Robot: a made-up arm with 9 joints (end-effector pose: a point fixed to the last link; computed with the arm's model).
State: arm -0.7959 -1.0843 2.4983 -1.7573 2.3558 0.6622 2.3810 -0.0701 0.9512
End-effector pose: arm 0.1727 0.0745 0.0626 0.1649 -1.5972 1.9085
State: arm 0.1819 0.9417 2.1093 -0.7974 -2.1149 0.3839 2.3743 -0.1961 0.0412
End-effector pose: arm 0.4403 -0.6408 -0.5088 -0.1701 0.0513 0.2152
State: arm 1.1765 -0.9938 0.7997 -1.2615 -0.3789 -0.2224 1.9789 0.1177 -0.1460
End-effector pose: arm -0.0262 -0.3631 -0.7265 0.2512 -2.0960 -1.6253
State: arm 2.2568 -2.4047 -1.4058 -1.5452 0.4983 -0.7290 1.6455 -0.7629 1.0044
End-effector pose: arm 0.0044 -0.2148 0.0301 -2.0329 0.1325 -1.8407
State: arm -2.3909 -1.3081 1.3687 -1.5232 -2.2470 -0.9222 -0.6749 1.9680 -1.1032
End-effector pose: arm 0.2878 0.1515 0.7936 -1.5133 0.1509 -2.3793
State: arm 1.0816 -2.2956 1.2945 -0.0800 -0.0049 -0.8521 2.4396 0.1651 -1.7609
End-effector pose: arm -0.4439 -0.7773 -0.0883 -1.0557 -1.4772 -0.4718
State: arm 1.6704 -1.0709 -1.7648 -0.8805 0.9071 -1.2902 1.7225 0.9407 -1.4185
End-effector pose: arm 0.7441 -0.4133 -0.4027 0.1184 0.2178 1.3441
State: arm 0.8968 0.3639 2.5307 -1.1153 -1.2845 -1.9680 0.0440 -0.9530 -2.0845
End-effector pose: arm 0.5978 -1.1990 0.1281 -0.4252 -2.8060 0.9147
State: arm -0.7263 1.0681 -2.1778 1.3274 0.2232 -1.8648 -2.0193 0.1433 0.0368
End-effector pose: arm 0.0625 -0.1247 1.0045 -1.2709 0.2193 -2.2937
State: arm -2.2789 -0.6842 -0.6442 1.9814 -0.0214 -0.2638 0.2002 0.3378 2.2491
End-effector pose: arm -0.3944 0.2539 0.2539 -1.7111 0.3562 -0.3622
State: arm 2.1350 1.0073 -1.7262 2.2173 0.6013 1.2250 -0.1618 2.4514 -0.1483
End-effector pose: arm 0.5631 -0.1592 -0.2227 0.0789 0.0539 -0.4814
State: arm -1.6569 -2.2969 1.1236 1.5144 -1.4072 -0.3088 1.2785 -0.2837 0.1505
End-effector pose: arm 0.6645 0.0533 1.1393 2.1215 -1.7735 1.3927
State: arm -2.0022 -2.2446 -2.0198 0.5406 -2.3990 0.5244 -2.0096 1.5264 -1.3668
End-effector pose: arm -0.9318 0.1001 -0.4045 -0.7238 -1.6500 -1.6627
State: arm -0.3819 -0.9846 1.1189 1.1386 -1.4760 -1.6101 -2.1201 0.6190 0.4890
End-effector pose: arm 0.4516 0.0750 0.0691 -0.0482 0.3094 -1.1229
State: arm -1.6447 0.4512 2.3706 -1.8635 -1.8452 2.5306 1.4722 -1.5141 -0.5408
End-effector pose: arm 0.5918 -0.9976 -0.0973 0.4893 -0.3932 -0.0951
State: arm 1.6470 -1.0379 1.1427 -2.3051 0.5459 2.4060 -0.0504 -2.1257 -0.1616
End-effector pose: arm -1.1537 -0.1881 0.0449 0.2241 1.6100 -1.9606
